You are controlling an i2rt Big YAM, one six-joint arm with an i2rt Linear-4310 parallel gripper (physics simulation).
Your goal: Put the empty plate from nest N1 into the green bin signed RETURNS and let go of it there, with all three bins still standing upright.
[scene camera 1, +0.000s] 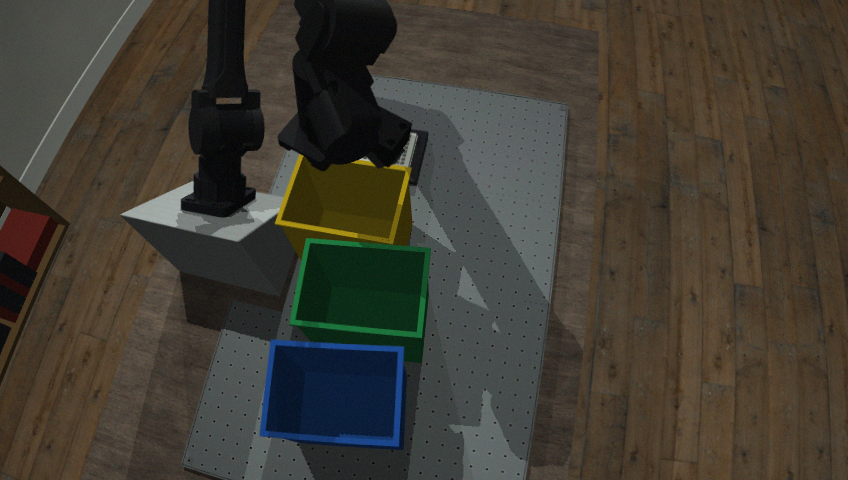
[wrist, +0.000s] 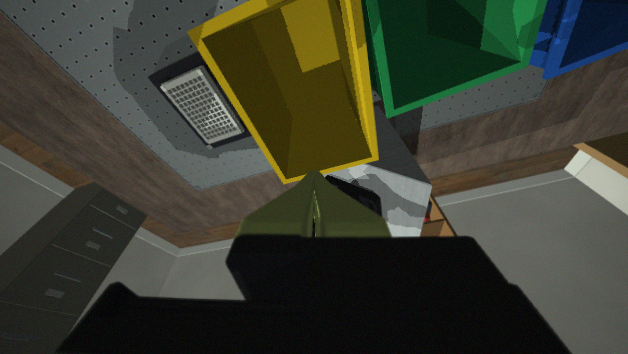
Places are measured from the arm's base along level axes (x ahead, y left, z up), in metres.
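Where they show: gripper, fingertip midpoint: (scene camera 1: 325, 163) (wrist: 314, 177); arm's base, link origin: (scene camera 1: 219, 202) (wrist: 353, 198).
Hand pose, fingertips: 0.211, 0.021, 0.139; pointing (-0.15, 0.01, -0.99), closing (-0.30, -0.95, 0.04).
Observation:
Each offset is from my fingertips to the top centre of the thing, as dx, dy, dz. Level surfaces: height alone.
A white gridded plate {+0.005, +0.203, -0.239} (scene camera 1: 411, 144) (wrist: 202, 106) lies in a dark nest {+0.005, +0.203, -0.250} (scene camera 1: 421, 157) (wrist: 175, 72) beside the yellow bin {+0.012, +0.002, -0.085} (scene camera 1: 345, 228) (wrist: 320, 117); the arm and that bin partly hide it in the scene view. The green bin {+0.073, -0.132, -0.085} (scene camera 1: 363, 297) (wrist: 450, 60) stands between the yellow bin and the blue bin {+0.070, -0.282, -0.085} (scene camera 1: 336, 386) (wrist: 595, 37). All three bins are upright, and no plate shows inside the visible parts of the green bin. No sign can be read. My gripper (wrist: 314, 177) is shut and empty, above the near rim of the yellow bin in the wrist view. Its fingertips are hidden in the scene view.
The arm base stands on a grey-white pedestal (scene camera 1: 226, 252) (wrist: 405, 192) left of the yellow bin in the scene view. The bins stand on a grey perforated board {dz -0.265} (scene camera 1: 511, 154) (wrist: 95, 65). A dark drawer cabinet (wrist: 75, 245) and a shelf with red boxes are further off.

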